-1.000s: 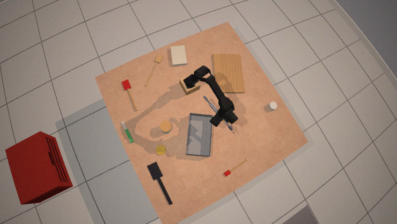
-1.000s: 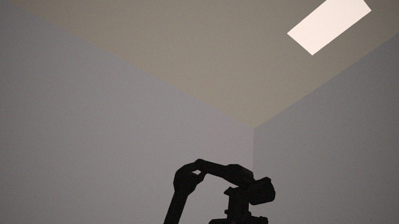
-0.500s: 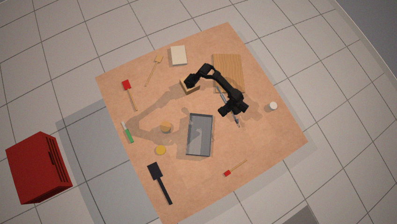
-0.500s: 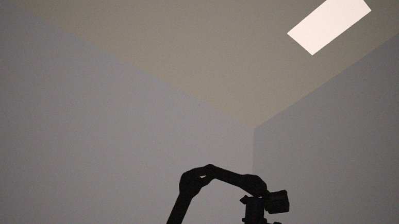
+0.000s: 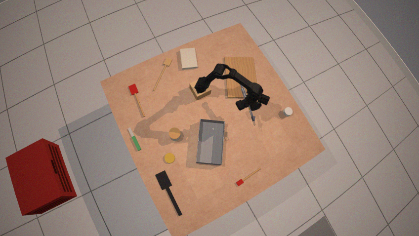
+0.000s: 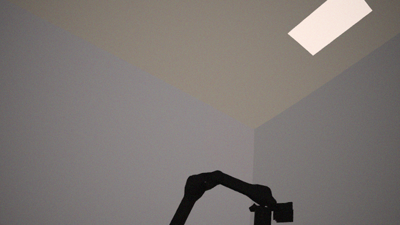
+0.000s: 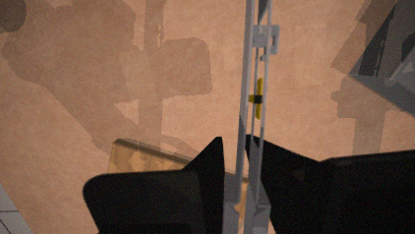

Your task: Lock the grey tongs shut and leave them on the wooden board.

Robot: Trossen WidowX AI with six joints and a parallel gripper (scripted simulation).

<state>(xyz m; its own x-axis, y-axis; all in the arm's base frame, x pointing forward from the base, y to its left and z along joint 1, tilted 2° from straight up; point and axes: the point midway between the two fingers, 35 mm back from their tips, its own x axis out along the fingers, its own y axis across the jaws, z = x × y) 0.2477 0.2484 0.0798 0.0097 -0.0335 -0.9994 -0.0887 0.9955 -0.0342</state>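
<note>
The yellow slider part lies 4 cm ahead of my gripper tip and 3 cm above it. The rest, counted from my gripper tip: wooden board: 27 cm behind, 11 cm to the left, 12 cm below; grey roasting tin: 13 cm ahead, 32 cm to the right, 10 cm below; white cylinder: 13 cm ahead, 33 cm to the left, 11 cm below.
</note>
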